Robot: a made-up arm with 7 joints.
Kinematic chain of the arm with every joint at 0, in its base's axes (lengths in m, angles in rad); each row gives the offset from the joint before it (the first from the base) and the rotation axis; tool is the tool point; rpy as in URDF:
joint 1: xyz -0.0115 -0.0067 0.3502 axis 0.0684 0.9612 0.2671
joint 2: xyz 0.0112 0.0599 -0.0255 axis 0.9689 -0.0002 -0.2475
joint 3: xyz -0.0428 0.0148 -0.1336 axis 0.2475 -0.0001 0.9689
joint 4: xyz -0.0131 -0.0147 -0.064 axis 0.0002 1 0
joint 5: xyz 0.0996 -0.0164 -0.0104 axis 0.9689 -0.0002 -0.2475
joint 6: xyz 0.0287 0.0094 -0.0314 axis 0.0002 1 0
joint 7: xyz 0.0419 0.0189 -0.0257 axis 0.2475 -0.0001 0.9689
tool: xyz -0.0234 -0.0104 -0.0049 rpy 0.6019 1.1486 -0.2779
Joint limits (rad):
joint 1: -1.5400..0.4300
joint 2: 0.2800..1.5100
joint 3: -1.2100..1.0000
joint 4: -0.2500..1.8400
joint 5: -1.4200..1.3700
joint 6: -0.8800..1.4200
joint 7: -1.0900..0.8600
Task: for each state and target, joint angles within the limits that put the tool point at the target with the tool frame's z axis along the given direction. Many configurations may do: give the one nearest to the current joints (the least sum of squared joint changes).
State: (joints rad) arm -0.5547 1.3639 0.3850 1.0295 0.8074 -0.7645 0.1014
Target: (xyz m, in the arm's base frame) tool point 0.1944 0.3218 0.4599 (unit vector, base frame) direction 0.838 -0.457 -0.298
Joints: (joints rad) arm -1.0339 1.4150 0.3809 0.7295 0.7036 -0.8768 0.2063
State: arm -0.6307 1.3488 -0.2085 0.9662 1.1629 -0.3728 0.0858
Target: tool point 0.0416 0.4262 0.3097 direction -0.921 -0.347 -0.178
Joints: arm -0.1353 1.5100 -0.3690 1.6161 1.2455 -0.5839 -0.6525
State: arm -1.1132 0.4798 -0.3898 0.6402 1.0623 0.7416 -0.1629
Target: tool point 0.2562 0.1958 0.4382 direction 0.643 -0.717 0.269
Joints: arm -1.4163 0.7089 0.4286 0.1221 0.5042 0.6314 -0.4643
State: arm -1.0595 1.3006 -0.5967 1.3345 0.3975 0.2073 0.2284
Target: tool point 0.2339 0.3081 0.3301 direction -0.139 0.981 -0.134
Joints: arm -1.2530 1.0832 -1.1219 1.6169 1.0316 1.0070 0.1593
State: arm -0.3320 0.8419 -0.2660 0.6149 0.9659 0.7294 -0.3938
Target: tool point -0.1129 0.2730 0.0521 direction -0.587 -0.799 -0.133
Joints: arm 0.1934 0.5575 -0.2256 1.4034 0.7867 -0.0481 -0.6930
